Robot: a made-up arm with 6 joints.
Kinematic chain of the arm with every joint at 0, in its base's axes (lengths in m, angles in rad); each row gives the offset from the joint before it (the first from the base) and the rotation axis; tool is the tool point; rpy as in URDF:
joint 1: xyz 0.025 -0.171 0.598 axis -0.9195 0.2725 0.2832
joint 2: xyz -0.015 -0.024 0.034 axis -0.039 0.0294 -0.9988
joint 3: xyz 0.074 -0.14 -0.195 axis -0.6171 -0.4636 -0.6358
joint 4: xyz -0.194 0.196 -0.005 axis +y
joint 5: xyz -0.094 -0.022 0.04 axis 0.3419 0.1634 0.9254
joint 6: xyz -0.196 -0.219 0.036 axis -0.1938 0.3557 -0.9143
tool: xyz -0.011 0.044 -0.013 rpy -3.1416 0 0
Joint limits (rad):
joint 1: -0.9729..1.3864
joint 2: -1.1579..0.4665
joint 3: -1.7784..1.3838
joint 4: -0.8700..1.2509
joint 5: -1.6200..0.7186
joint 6: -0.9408..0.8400
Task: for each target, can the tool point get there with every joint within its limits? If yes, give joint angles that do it. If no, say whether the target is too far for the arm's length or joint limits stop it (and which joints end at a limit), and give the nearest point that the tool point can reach.
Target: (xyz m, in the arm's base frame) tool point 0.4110 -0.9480 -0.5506
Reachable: no: too far | nearest point 0.1685 -0.5922 -0.0347 | short by 0.672 m
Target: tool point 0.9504 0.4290 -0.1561
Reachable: no: too far | nearest point 0.4915 0.2285 0.1430 | short by 0.583 m
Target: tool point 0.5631 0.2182 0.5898
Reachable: no: joint limits stop it (at a limit: joint 1, joint 3, joint 5, joint 6) | nearest point 0.4750 0.1888 0.5515 | short by 0.100 m
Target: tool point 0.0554 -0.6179 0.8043
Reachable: yes | joints 0.4580 -0.4452 -0.6299 0.3507 0.2896 -0.3391
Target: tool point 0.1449 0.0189 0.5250
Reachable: no: joint limits stop it (at a limit: joint 2, joint 3, joint 4) | nearest point 0.1244 0.0881 0.5212 | short by 0.072 m
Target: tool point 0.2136 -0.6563 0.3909
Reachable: yes | joints -0.2324 -0.8353 -1.0288 -0.1209 0.2957 -0.3923
